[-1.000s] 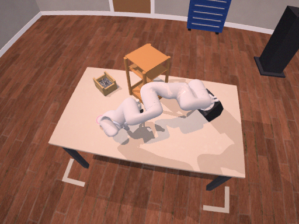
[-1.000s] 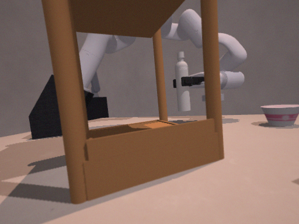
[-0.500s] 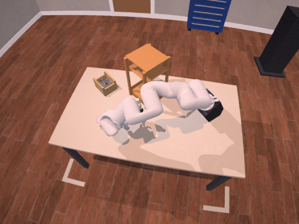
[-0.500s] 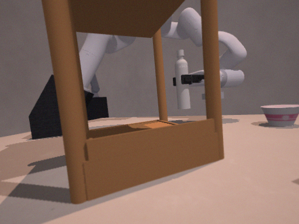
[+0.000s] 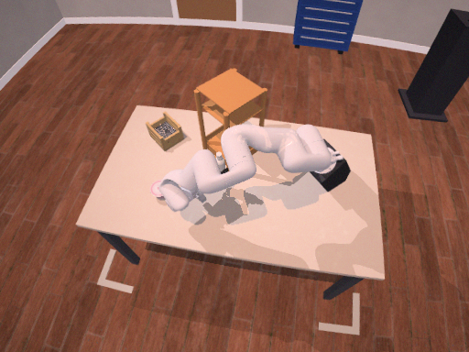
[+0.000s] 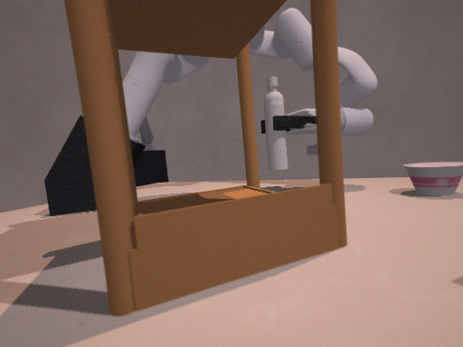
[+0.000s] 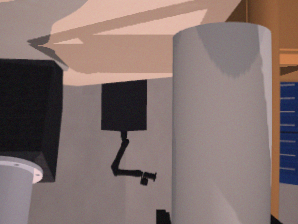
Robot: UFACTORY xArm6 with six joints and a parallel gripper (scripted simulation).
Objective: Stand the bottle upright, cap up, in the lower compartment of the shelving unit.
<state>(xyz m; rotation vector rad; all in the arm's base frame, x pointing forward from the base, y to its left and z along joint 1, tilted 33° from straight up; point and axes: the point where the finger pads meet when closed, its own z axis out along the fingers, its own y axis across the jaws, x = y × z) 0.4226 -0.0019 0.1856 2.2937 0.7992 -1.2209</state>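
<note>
Now: the shelving unit 27 cm to the right of my hand, 3 cm above it and 2 cm behind it. From my hand the other things lie so: small wooden crate (36 cm ahead, 31 cm to the right, 13 cm below); then pink-striped bowl (30 cm ahead, 14 cm below, 6 cm to the left).
</note>
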